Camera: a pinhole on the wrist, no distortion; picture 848 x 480 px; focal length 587.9 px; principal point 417.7 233.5 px. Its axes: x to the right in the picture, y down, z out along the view. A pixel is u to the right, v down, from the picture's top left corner.
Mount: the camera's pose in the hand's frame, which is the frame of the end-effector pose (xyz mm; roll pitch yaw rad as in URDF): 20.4 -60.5 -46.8 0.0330 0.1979 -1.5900
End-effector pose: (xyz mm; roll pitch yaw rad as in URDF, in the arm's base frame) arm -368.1 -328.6 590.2 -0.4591 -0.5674 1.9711
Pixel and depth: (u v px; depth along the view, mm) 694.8 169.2 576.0
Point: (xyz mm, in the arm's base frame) -45.2 -610.1 1066.3
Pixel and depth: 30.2 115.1 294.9
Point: -482.1 -545.7 748.4
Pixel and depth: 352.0 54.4 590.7
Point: -329.7 -786.8 941.1
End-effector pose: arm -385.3 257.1 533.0 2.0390 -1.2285 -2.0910
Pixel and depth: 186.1 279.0 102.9
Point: -452.0 215.2 535.1
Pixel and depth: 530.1 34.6 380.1
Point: -672.8 122.5 309.4
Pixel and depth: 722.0 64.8 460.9
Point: -721.7 -41.3 239.8
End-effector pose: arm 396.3 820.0 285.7 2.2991 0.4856 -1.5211
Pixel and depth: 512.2 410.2 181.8
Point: 384.0 843.0 95.8
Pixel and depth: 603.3 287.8 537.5
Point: 273.3 1027.9 -220.1
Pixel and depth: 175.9 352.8 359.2
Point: 136.0 834.2 56.9
